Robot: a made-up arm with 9 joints. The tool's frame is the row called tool.
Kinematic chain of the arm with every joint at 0, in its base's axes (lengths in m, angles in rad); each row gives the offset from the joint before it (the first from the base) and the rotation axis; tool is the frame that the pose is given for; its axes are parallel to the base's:
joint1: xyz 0 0 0.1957 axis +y
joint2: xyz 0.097 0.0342 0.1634 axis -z
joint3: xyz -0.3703 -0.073 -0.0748 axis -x
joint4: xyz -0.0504 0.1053 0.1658 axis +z
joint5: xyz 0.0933 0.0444 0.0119 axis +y
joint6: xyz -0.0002 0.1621 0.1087 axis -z
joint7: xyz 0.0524 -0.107 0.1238 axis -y
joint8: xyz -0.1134 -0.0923 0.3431 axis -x
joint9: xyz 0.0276 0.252 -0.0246 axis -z
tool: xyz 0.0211 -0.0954 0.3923
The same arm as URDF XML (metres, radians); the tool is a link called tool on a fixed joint. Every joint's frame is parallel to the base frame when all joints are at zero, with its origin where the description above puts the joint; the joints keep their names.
<robot name="arm">
  <joint name="tool_joint" type="fixed">
    <parent link="link9"/>
    <child link="tool"/>
    <origin xyz="0.0211 -0.0954 0.3923"/>
  </joint>
  <joint name="joint9" type="continuous">
    <parent link="link8"/>
    <child link="link9"/>
    <origin xyz="0.0276 0.252 -0.0246"/>
    <axis xyz="0 0 -1"/>
  </joint>
  <joint name="joint8" type="continuous">
    <parent link="link7"/>
    <child link="link8"/>
    <origin xyz="-0.1134 -0.0923 0.3431"/>
    <axis xyz="-1 0 0"/>
  </joint>
  <joint name="joint7" type="continuous">
    <parent link="link6"/>
    <child link="link7"/>
    <origin xyz="0.0524 -0.107 0.1238"/>
    <axis xyz="0 -1 0"/>
  </joint>
  <joint name="joint6" type="continuous">
    <parent link="link5"/>
    <child link="link6"/>
    <origin xyz="-0.0002 0.1621 0.1087"/>
    <axis xyz="0 0 -1"/>
  </joint>
  <joint name="joint5" type="continuous">
    <parent link="link4"/>
    <child link="link5"/>
    <origin xyz="0.0933 0.0444 0.0119"/>
    <axis xyz="0 1 0"/>
  </joint>
  <joint name="joint4" type="continuous">
    <parent link="link3"/>
    <child link="link4"/>
    <origin xyz="-0.0504 0.1053 0.1658"/>
    <axis xyz="0 0 1"/>
  </joint>
  <joint name="joint3" type="continuous">
    <parent link="link2"/>
    <child link="link3"/>
    <origin xyz="-0.3703 -0.073 -0.0748"/>
    <axis xyz="-1 0 0"/>
  </joint>
  <joint name="joint2" type="continuous">
    <parent link="link1"/>
    <child link="link2"/>
    <origin xyz="0.097 0.0342 0.1634"/>
    <axis xyz="0 0 -1"/>
  </joint>
  <joint name="joint1" type="continuous">
    <parent link="base"/>
    <child link="link1"/>
    <origin xyz="0 0 0.1957"/>
    <axis xyz="0 1 0"/>
  </joint>
  <link name="base"/>
  <link name="link1"/>
  <link name="link2"/>
  <link name="link3"/>
  <link name="link4"/>
  <link name="link5"/>
  <link name="link6"/>
  <link name="link7"/>
  <link name="link8"/>
  <link name="link9"/>
  <link name="tool"/>
</robot>

